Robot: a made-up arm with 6 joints. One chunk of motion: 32 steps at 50 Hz.
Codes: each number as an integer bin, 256 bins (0 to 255) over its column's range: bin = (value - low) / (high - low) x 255, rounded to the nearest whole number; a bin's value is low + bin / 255 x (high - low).
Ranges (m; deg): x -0.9..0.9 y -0.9..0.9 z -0.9..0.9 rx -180..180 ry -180..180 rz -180..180
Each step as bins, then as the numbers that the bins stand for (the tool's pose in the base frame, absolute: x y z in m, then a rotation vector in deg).
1 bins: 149 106 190 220 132 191
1 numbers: 0.1518 -0.1518 0.4412 130.59 6.35 89.65
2 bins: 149 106 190 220 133 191
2 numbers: 0.1518 -0.1518 0.4412 130.59 7.76 89.65
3 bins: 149 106 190 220 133 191
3 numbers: 0.1518 -0.1518 0.4412 130.59 7.76 89.65
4 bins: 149 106 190 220 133 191
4 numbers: 0.1518 -0.1518 0.4412 130.59 7.76 89.65
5 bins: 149 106 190 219 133 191
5 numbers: 0.1518 -0.1518 0.4412 129.18 7.76 89.65
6 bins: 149 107 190 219 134 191
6 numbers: 0.1518 -0.1447 0.4412 129.18 9.18 89.65
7 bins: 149 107 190 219 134 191
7 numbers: 0.1518 -0.1447 0.4412 129.18 9.18 89.65
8 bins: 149 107 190 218 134 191
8 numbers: 0.1518 -0.1447 0.4412 127.76 9.18 89.65
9 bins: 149 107 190 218 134 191
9 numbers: 0.1518 -0.1447 0.4412 127.76 9.18 89.65
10 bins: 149 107 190 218 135 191
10 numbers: 0.1518 -0.1447 0.4412 127.76 10.59 89.65
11 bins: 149 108 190 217 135 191
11 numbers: 0.1518 -0.1376 0.4412 126.35 10.59 89.65
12 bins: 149 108 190 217 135 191
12 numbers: 0.1518 -0.1376 0.4412 126.35 10.59 89.65
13 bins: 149 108 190 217 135 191
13 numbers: 0.1518 -0.1376 0.4412 126.35 10.59 89.65
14 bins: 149 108 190 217 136 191
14 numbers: 0.1518 -0.1376 0.4412 126.35 12.00 89.65
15 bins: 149 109 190 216 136 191
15 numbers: 0.1518 -0.1306 0.4412 124.94 12.00 89.65
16 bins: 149 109 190 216 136 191
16 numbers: 0.1518 -0.1306 0.4412 124.94 12.00 89.65
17 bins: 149 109 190 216 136 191
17 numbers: 0.1518 -0.1306 0.4412 124.94 12.00 89.65
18 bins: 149 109 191 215 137 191
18 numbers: 0.1518 -0.1306 0.4482 123.53 13.41 89.65
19 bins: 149 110 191 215 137 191
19 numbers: 0.1518 -0.1235 0.4482 123.53 13.41 89.65
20 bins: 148 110 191 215 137 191
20 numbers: 0.1447 -0.1235 0.4482 123.53 13.41 89.65
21 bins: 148 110 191 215 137 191
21 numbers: 0.1447 -0.1235 0.4482 123.53 13.41 89.65
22 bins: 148 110 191 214 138 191
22 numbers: 0.1447 -0.1235 0.4482 122.12 14.82 89.65
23 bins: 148 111 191 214 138 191
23 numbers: 0.1447 -0.1165 0.4482 122.12 14.82 89.65
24 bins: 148 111 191 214 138 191
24 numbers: 0.1447 -0.1165 0.4482 122.12 14.82 89.65
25 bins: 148 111 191 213 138 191
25 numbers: 0.1447 -0.1165 0.4482 120.71 14.82 89.65
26 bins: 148 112 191 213 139 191
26 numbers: 0.1447 -0.1094 0.4482 120.71 16.24 89.65
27 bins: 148 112 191 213 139 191
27 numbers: 0.1447 -0.1094 0.4482 120.71 16.24 89.65
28 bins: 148 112 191 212 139 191
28 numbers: 0.1447 -0.1094 0.4482 119.29 16.24 89.65
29 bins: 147 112 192 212 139 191
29 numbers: 0.1376 -0.1094 0.4553 119.29 16.24 89.65
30 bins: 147 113 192 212 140 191
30 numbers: 0.1376 -0.1024 0.4553 119.29 17.65 89.65
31 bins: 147 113 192 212 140 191
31 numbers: 0.1376 -0.1024 0.4553 119.29 17.65 89.65
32 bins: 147 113 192 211 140 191
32 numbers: 0.1376 -0.1024 0.4553 117.88 17.65 89.65
